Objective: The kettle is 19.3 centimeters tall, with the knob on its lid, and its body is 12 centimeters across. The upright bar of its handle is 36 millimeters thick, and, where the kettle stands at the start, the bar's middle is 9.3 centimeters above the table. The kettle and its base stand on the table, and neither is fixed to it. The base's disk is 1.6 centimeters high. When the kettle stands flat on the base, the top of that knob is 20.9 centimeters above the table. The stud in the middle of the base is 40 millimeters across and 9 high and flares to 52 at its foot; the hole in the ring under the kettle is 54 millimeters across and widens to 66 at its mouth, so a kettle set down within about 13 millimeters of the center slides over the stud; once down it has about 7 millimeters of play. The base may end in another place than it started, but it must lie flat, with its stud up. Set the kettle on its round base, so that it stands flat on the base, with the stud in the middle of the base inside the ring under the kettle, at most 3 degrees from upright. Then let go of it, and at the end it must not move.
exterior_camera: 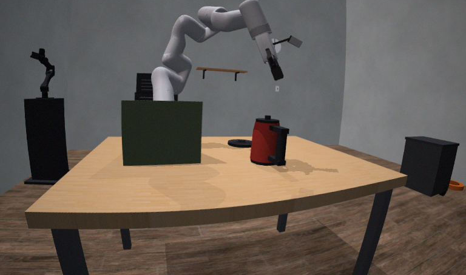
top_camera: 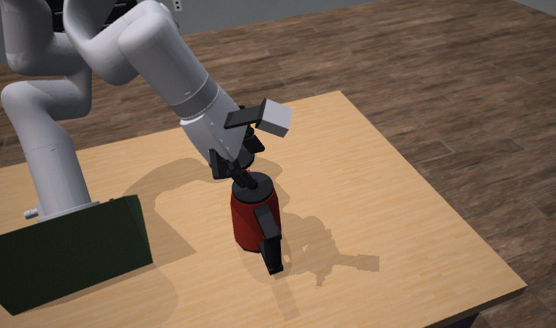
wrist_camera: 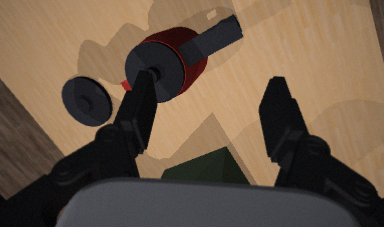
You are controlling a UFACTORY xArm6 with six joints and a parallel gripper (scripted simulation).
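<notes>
The red kettle lies 2 cm ahead of my hand, 8 cm to the left of it and 25 cm below it. From my hand the other things lie so: round black base 2 cm ahead, 43 cm to the left, 34 cm below.
</notes>
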